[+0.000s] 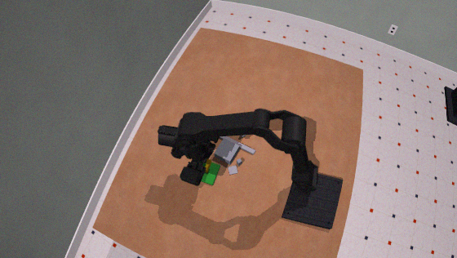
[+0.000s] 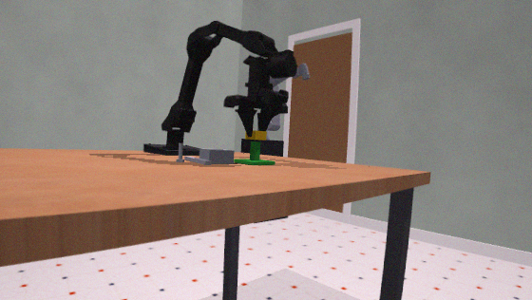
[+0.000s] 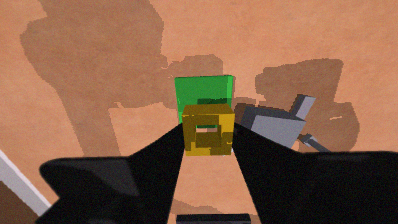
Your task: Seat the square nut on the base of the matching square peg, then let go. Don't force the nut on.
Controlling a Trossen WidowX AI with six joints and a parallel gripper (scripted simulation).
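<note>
The grey square plate is 8 cm behind my hand, 5 cm to the right of it and 10 cm below it. Also, from my hand: grey pin (6 cm behind, 19 cm to the right, 9 cm below); then grey block (4 cm behind, 10 cm to the right, 9 cm below).
</note>
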